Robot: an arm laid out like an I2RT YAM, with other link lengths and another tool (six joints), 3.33 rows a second.
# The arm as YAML. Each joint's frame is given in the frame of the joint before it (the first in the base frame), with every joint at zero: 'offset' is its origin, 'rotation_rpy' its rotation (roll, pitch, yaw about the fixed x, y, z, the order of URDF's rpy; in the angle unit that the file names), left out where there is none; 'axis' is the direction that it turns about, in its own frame. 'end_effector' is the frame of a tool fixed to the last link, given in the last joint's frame.
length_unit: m
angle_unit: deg
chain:
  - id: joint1
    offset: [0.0, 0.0, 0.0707]
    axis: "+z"
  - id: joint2
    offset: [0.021, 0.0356, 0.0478]
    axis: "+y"
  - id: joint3
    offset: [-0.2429, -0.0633, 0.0]
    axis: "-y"
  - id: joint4
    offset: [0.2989, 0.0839, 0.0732]
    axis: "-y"
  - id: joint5
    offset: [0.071, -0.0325, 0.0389]
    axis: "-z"
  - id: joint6
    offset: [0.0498, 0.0, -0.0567]
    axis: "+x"
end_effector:
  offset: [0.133, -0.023, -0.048]
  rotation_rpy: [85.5, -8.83, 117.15]
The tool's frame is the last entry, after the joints.
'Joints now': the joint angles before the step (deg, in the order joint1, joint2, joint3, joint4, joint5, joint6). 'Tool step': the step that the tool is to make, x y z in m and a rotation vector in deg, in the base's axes. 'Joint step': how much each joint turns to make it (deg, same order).
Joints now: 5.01, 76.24, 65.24, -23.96, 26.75, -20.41
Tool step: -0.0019, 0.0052, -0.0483, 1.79, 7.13, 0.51
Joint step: -0.10, 4.85, -0.84, -1.98, -1.98, 1.65
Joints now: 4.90, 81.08, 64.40, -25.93, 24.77, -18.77
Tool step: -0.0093, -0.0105, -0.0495, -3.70, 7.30, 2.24
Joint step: -0.97, 3.32, -4.81, 2.63, -0.03, -4.93
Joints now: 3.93, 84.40, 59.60, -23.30, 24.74, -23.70
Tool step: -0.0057, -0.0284, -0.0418, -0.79, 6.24, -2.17
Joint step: -4.09, 6.10, -0.38, 1.06, -0.76, -2.04
